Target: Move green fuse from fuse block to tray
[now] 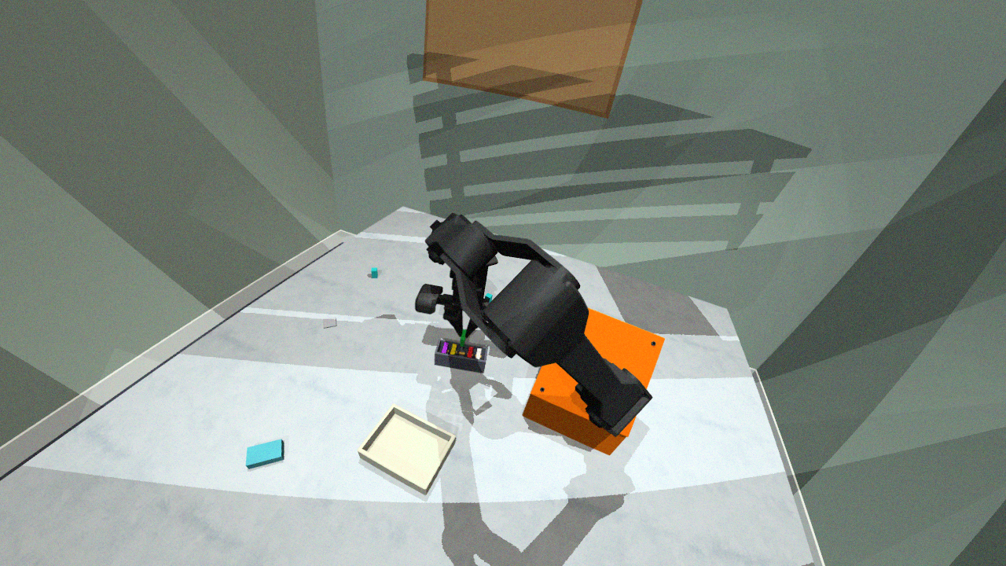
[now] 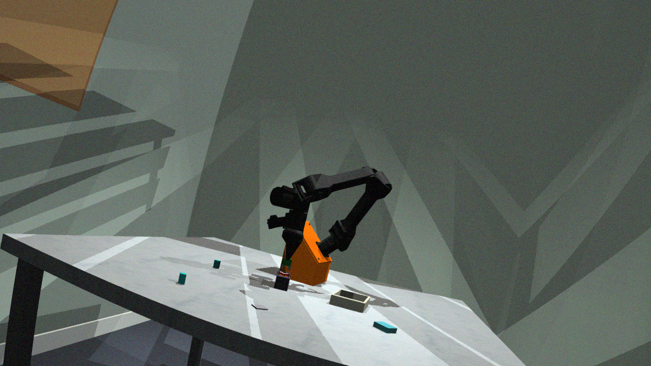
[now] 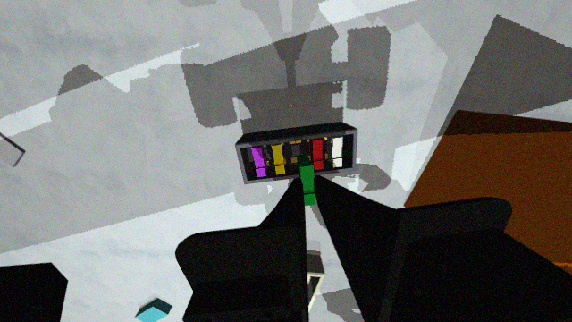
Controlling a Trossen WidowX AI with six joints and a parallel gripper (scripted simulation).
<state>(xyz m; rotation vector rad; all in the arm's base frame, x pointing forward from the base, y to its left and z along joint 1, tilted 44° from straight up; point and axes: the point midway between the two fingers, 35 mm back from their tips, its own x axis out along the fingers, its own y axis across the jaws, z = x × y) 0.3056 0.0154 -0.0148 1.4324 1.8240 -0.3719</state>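
The beige tray lies 3 cm behind my gripper tip, 22 cm to the left of it and 8 cm below it. From my gripper tip the other things lie so: small grey tile 32 cm ahead, 9 cm to the left, 8 cm below; green fuse 1 cm below; flat teal block 15 cm ahead, 37 cm to the left, 8 cm below.
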